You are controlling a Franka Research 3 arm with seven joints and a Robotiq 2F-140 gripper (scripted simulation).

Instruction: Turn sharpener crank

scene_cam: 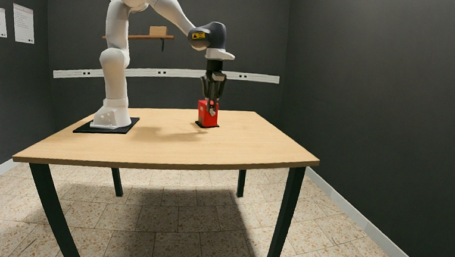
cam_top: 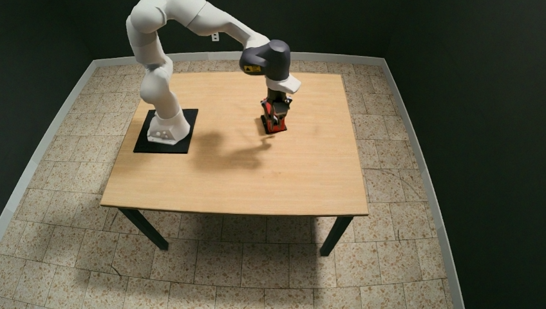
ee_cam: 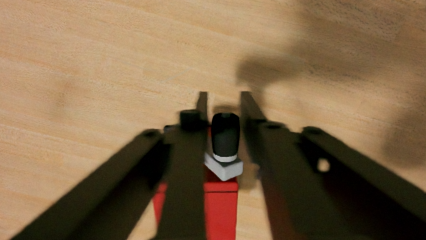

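The crank lies 3 cm to the left of my hand and 2 cm below it.
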